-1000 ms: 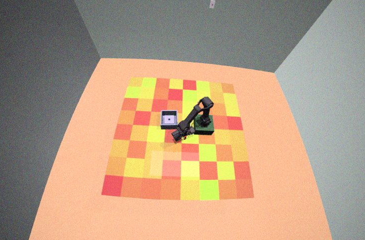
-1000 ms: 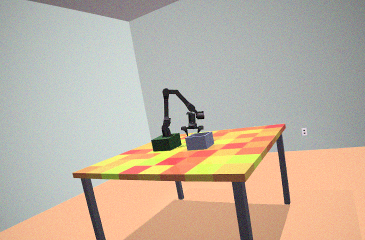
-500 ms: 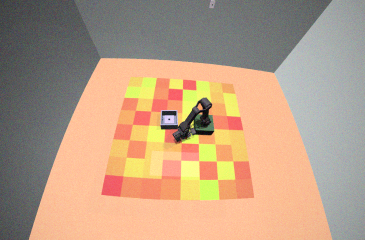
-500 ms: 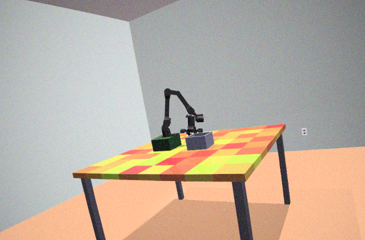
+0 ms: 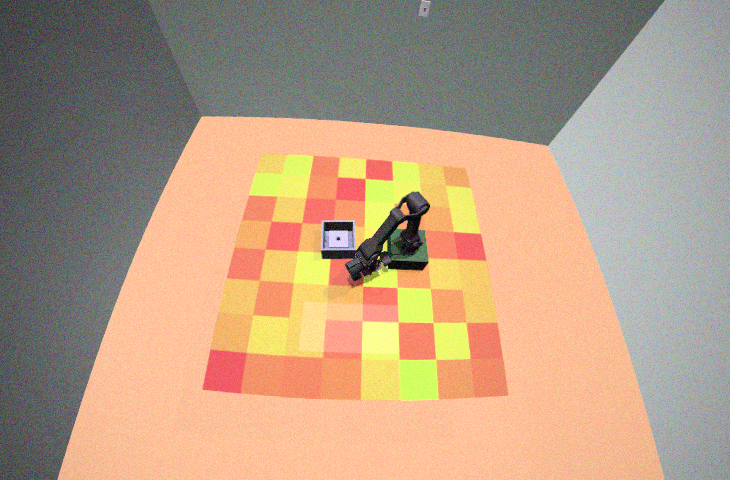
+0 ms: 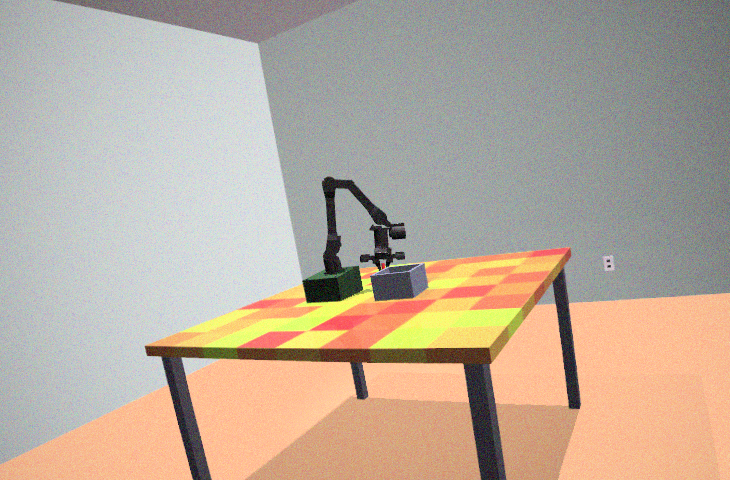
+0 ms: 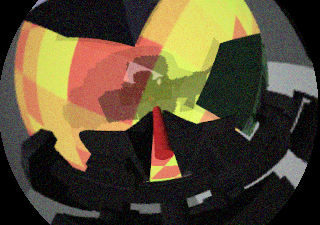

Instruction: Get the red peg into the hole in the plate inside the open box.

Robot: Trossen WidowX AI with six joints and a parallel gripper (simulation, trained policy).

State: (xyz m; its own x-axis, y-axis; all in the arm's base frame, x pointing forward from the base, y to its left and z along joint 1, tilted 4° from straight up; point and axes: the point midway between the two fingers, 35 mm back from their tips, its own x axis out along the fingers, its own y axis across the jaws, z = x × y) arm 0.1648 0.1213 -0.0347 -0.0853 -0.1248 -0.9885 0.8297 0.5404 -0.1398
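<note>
Now: gripper tip 170 mm short of the pale plate and 140 mm to the left of it. The rest, counted from my gripper tip: red peg: 20 mm above; then grey box: 170 mm ahead, 140 mm to the right, 20 mm below.
</note>
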